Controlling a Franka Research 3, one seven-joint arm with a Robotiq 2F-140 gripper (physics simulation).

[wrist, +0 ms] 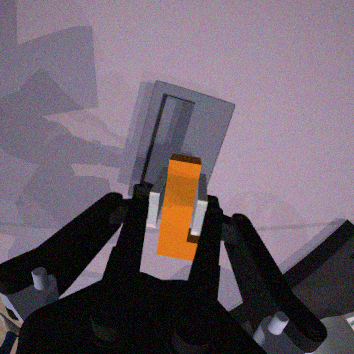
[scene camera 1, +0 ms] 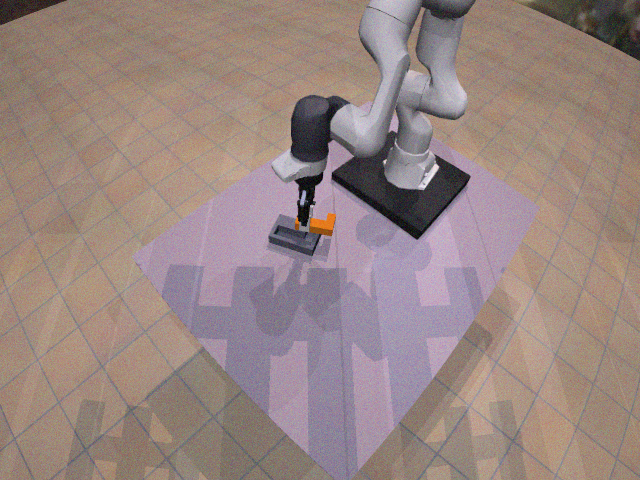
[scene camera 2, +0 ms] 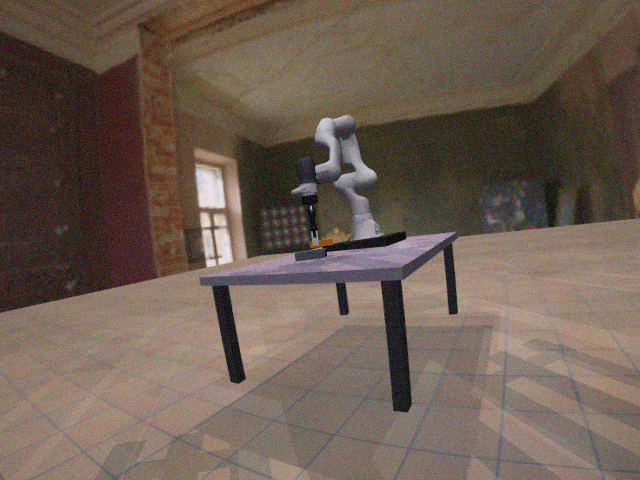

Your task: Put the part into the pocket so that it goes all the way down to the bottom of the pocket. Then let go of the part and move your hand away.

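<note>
The orange L-shaped part (scene camera 1: 322,226) (scene camera 2: 324,242) (wrist: 180,202) is held level, above the table. My gripper (scene camera 1: 304,226) (scene camera 2: 314,242) (wrist: 181,183) is shut on it, one finger on each long side. The grey block (scene camera 1: 291,245) (scene camera 2: 310,254) (wrist: 212,122) with the pocket lies on the table below. In the wrist view the part's far end covers the near part of the block, to the right of the pocket (wrist: 171,132). The pocket's near end is hidden by the part and the fingers. In scene camera 2 the part shows above the block's top.
The purple table top (scene camera 1: 242,222) (scene camera 2: 305,276) bears the block and the black base plate (scene camera 1: 416,227) (scene camera 2: 382,240) of the arm, which stands behind and to the right of the block in scene camera 1. Shadows of the arm fall across the table.
</note>
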